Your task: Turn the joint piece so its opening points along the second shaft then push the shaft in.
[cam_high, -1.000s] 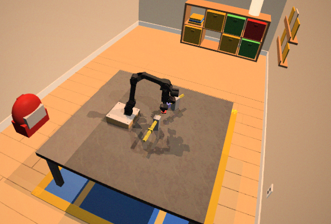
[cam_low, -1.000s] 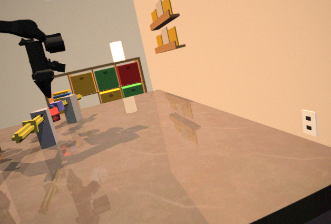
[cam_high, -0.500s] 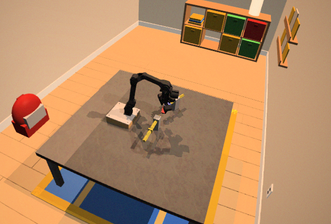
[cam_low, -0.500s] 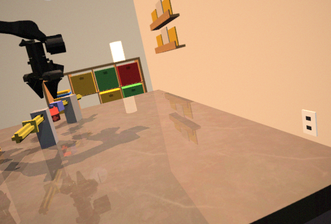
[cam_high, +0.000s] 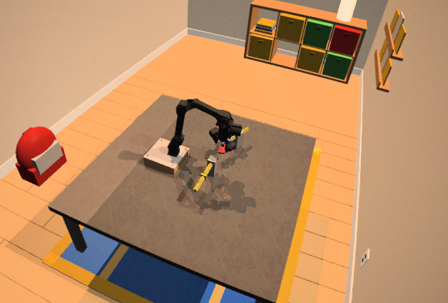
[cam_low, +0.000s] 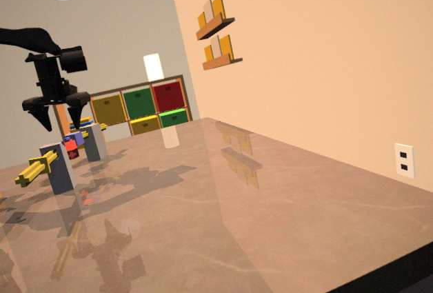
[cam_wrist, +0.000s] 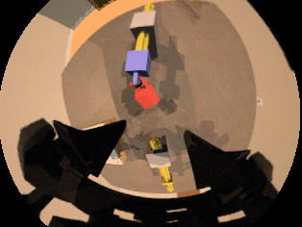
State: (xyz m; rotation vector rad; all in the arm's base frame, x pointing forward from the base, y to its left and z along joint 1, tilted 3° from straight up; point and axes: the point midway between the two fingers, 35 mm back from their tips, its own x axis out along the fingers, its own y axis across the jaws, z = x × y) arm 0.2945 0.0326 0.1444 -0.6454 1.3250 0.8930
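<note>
The red square joint piece lies 70 mm below my gripper tip, 60 mm to the left of it and 10 mm behind it.
</note>
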